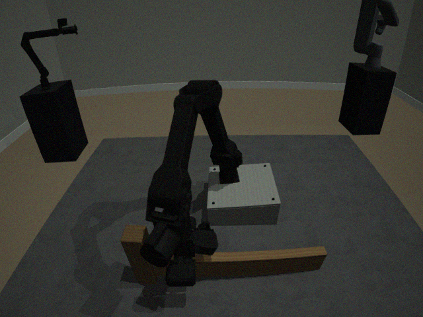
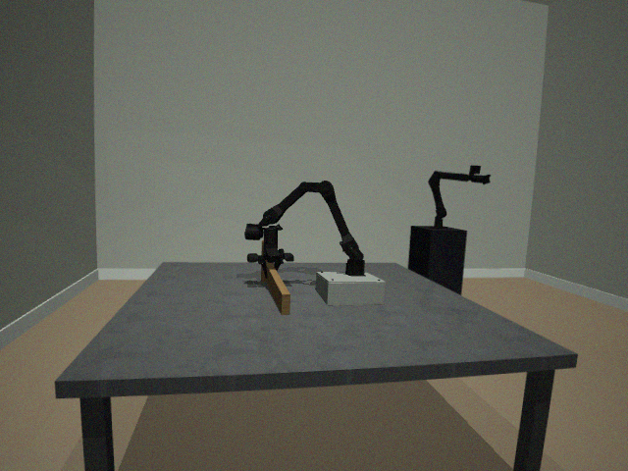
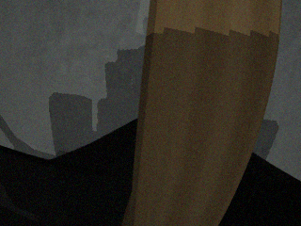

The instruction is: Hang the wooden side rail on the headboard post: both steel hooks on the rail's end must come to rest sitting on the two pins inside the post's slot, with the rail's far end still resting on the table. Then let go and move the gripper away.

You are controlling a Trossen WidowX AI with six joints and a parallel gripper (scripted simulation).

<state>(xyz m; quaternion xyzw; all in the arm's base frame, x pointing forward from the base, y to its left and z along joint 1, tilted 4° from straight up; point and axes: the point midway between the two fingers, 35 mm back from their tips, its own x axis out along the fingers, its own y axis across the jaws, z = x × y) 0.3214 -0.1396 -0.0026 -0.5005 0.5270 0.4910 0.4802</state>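
Now: gripper tip 100 mm to the left of the wooden headboard post and 40 mm below it.
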